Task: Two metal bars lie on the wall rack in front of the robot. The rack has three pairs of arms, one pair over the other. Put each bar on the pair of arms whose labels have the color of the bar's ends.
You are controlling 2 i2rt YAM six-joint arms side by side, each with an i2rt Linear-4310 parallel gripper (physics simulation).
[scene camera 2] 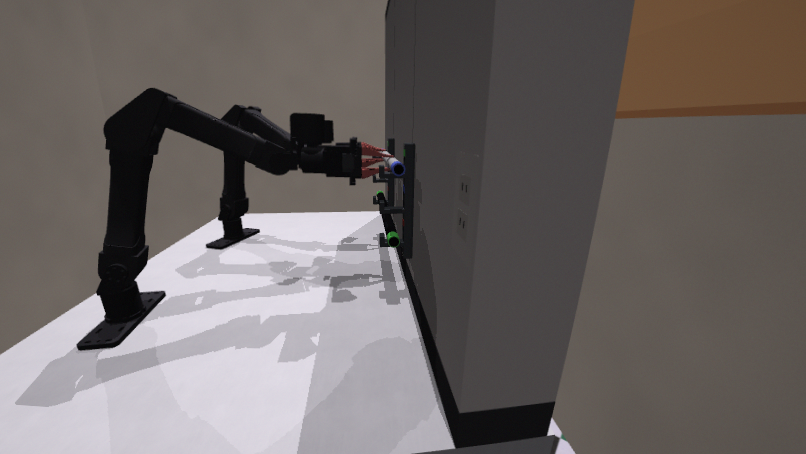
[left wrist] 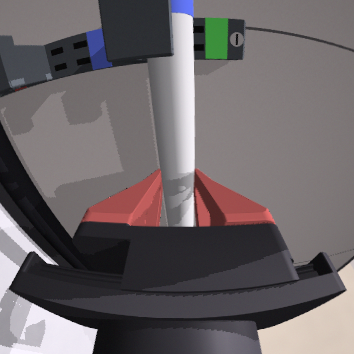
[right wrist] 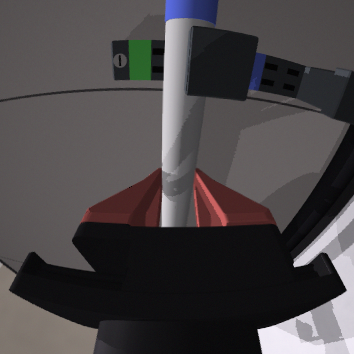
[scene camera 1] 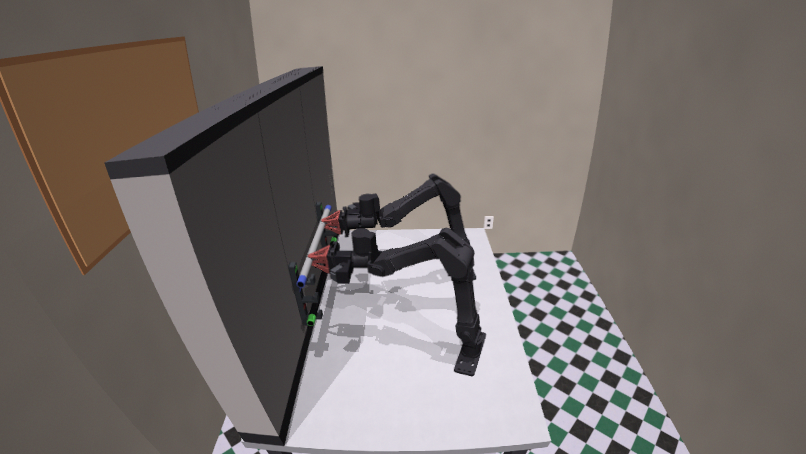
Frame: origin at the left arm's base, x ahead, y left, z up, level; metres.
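Where they show: left gripper, fingertip midpoint: (left wrist: 177, 175) (scene camera 1: 308, 259); right gripper, fingertip midpoint: (right wrist: 177, 174) (scene camera 1: 321, 223); left arm's base at its link origin: (scene camera 2: 234, 239) (scene camera 1: 470, 352); right arm's base at its link origin: (scene camera 2: 127, 318).
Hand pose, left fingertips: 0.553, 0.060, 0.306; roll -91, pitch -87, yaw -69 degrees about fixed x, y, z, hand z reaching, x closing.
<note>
Each offset is from my left fingertips to the top centre of the thing, as dx, dy, dz. Level surfaces: height alone.
A white bar with blue ends {+0.039, -0.111, +0.013} (scene camera 1: 315, 242) (scene camera 2: 398, 168) (left wrist: 175, 110) (right wrist: 180, 125) lies level at the top pair of arms of the wall rack {+0.112, -0.296, +0.048} (scene camera 2: 409, 225) (left wrist: 237, 52) (right wrist: 120, 75), beside green labels. The arm tips hide part of it in the wrist views. My left gripper (scene camera 1: 310, 258) (left wrist: 177, 175) and my right gripper (scene camera 1: 324, 222) (scene camera 2: 389, 160) (right wrist: 177, 174) are both shut on this bar, one towards each end. A black bar with green ends (scene camera 1: 310, 319) (scene camera 2: 393, 239) lies on the lowest pair. Blue labels (left wrist: 98, 49) (right wrist: 257, 71) mark the middle pair.
The rack is fixed to a tall dark panel (scene camera 1: 225, 236) (scene camera 2: 451, 281) at the edge of the white table {dz -0.306} (scene camera 1: 406, 394) (scene camera 2: 225, 360). In scene camera 2, the right gripper largely hides the left one. The black bar runs low, close to the panel's foot.
</note>
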